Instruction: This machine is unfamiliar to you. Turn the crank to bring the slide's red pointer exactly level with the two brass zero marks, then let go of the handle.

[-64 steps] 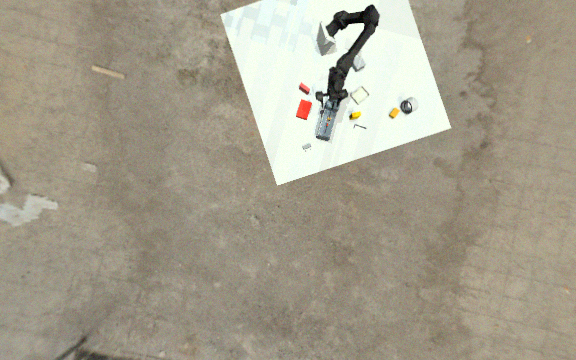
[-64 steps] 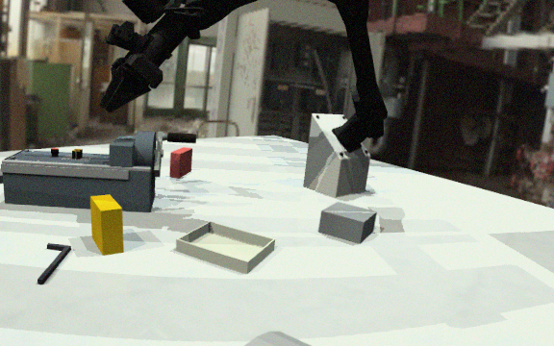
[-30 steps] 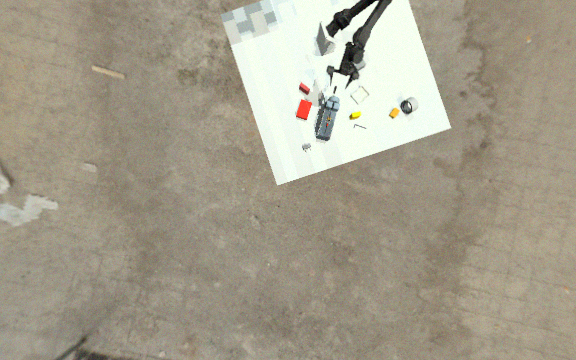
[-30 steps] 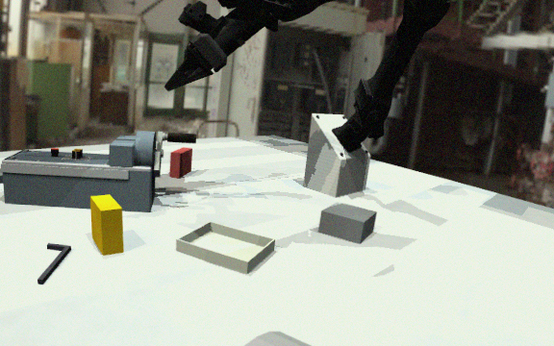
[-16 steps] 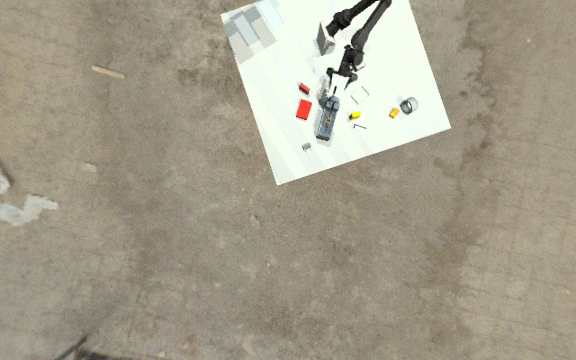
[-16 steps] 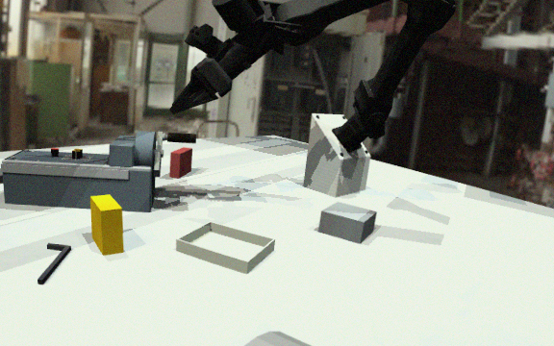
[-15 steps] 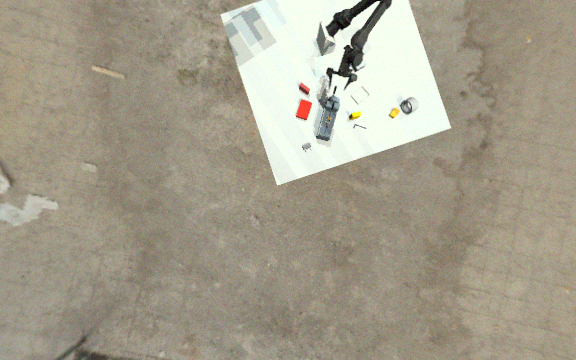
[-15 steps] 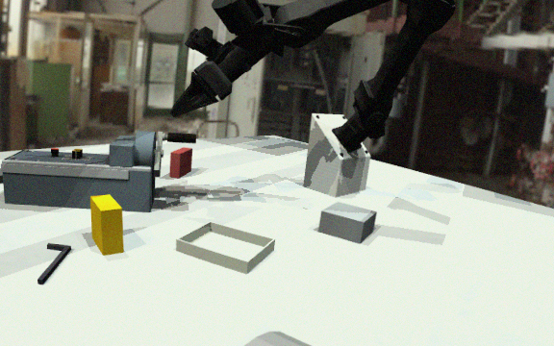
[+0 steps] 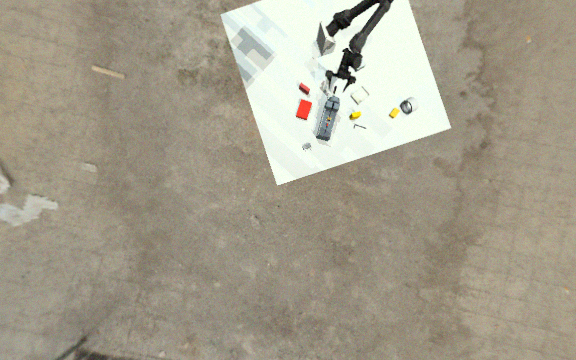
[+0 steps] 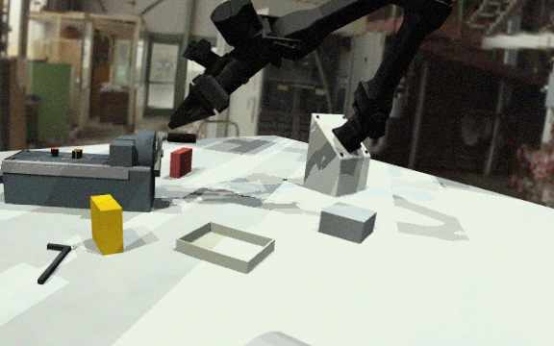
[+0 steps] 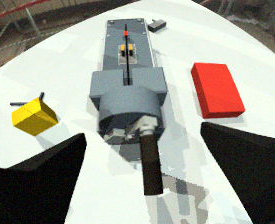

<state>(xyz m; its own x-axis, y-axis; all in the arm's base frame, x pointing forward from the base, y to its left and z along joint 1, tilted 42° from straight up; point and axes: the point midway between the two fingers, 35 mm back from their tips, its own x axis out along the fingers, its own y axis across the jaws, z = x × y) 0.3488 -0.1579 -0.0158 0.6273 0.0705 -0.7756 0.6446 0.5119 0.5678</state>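
The dark crank handle is 2 cm below my gripper tip, 2 cm behind it and 1 cm to the left of it. From my gripper tip the other things lie so: flat red block: 21 cm to the right, 12 cm below, 2 cm behind; then red pointer: 16 cm ahead, 13 cm to the right, 6 cm below; then yellow block: 18 cm ahead, 11 cm below, 9 cm to the left.
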